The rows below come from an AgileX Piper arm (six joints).
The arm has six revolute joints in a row. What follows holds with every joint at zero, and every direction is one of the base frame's. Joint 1 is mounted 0.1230 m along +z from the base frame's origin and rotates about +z. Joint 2 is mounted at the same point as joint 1 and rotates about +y. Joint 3 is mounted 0.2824 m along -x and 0.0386 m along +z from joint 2 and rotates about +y. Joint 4 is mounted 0.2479 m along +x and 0.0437 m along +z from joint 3 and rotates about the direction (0.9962, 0, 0.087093). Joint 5 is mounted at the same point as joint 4 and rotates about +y. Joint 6 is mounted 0.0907 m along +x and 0.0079 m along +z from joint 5 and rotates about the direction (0.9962, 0, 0.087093). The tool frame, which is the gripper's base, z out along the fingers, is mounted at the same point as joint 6; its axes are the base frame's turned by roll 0.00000, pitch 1.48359 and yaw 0.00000 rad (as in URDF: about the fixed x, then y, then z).
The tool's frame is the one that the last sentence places.
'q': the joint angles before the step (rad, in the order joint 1, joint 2, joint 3, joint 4, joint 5, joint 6). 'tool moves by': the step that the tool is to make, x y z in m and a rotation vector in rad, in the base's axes. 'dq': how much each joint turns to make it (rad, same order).
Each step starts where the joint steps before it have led.
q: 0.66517 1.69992 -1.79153 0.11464 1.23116 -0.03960
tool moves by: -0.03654 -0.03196 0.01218 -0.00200 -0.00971 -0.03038
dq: -0.00232 -0.17257 0.15927 -0.02200 0.00414 0.02836
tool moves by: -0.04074 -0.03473 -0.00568 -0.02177 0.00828 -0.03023
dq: 0.00004 -0.18762 0.20669 -0.02699 -0.00132 0.02919
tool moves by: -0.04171 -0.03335 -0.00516 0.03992 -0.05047 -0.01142
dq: -0.00072 -0.20629 0.19235 -0.00429 -0.05098 0.00789
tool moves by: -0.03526 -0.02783 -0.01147 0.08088 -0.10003 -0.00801
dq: -0.00002 -0.20293 0.18560 0.00000 -0.11159 0.00160
